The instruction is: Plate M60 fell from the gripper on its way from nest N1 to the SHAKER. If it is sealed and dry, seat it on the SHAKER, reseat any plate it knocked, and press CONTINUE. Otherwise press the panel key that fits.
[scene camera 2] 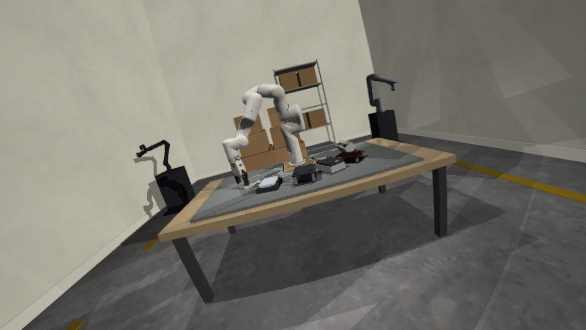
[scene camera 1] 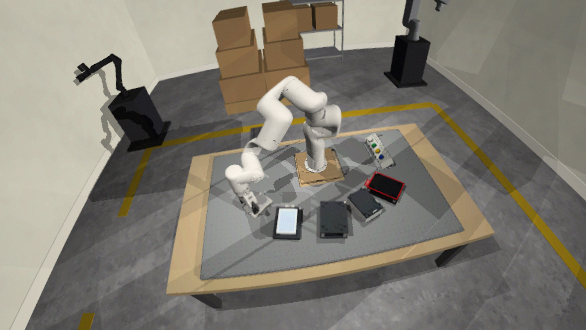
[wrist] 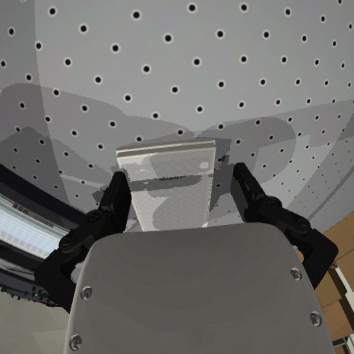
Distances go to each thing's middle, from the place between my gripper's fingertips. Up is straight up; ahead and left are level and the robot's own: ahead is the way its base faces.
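Labels:
You'd find the shaker (scene camera 1: 362, 202) 1 cm above my hand, and it's 10 cm ahead of it and 54 cm to the left of it.

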